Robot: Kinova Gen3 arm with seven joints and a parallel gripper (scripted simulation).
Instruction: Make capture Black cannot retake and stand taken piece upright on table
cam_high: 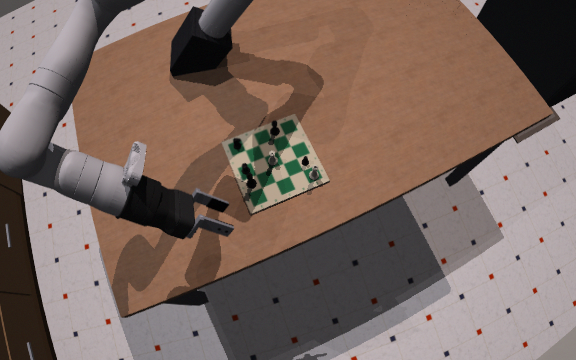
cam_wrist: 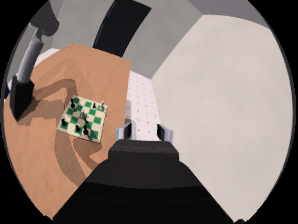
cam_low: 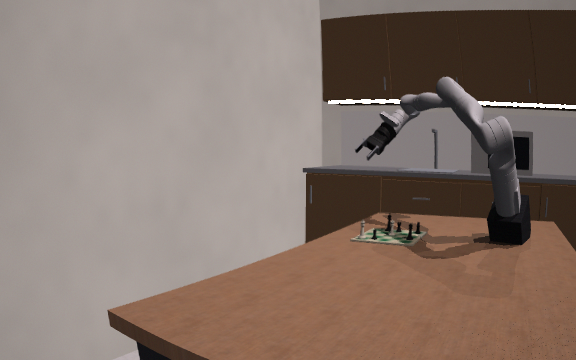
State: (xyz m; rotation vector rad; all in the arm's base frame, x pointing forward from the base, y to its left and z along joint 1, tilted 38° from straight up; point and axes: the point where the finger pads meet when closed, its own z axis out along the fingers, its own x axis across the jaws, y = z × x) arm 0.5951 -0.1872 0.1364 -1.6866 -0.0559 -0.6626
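Now: the cream chessboard 190 mm behind my hand, 140 mm to the left of it and 280 mm below it.
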